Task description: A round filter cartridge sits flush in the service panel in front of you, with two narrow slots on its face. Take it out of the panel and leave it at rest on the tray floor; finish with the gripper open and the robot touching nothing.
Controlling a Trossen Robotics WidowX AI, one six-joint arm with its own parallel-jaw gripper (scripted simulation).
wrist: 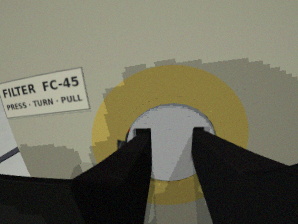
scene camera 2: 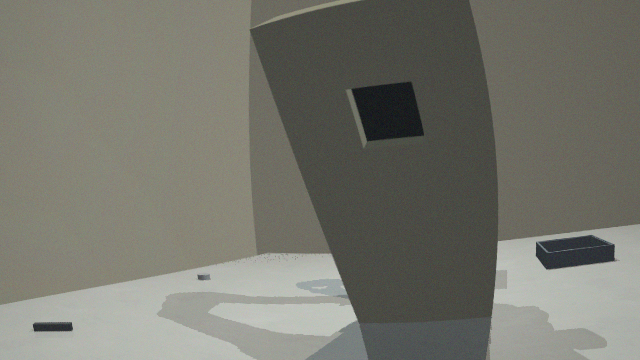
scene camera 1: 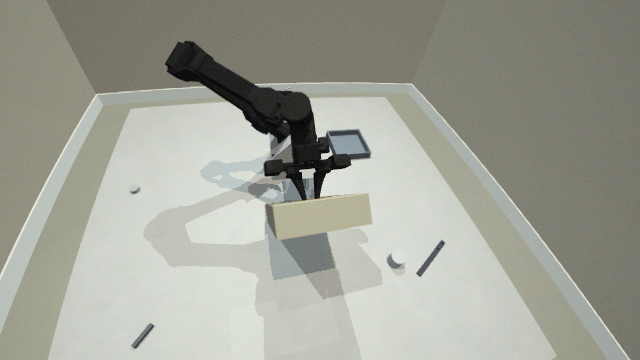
Labels:
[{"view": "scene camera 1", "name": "my gripper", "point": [311, 204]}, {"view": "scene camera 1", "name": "service panel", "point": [299, 218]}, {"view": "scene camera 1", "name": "tray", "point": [346, 141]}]

